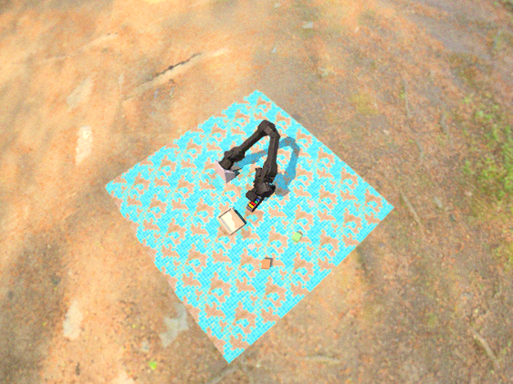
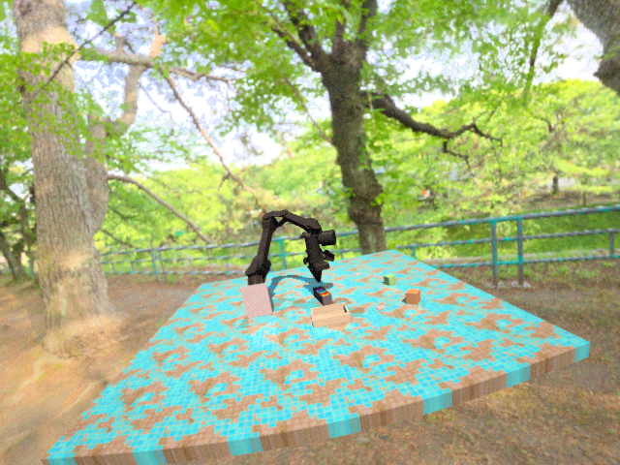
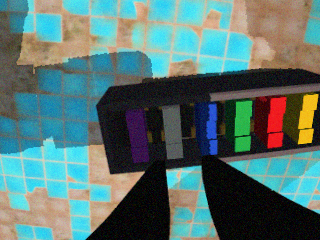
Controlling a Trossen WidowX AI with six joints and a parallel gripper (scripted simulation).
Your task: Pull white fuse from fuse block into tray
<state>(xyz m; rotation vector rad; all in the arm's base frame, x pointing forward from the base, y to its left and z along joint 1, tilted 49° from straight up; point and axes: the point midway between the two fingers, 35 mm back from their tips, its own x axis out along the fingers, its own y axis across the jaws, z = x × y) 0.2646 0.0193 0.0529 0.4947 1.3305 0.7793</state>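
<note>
Right now the white fuse is 5 cm below my gripper tip. Also, from my gripper tip: green fuse (5 cm below, 4 cm to the right, 1 cm ahead); then blue fuse (5 cm below, 2 cm to the right); then purple fuse (5 cm below, 2 cm to the left, 1 cm behind).
</note>
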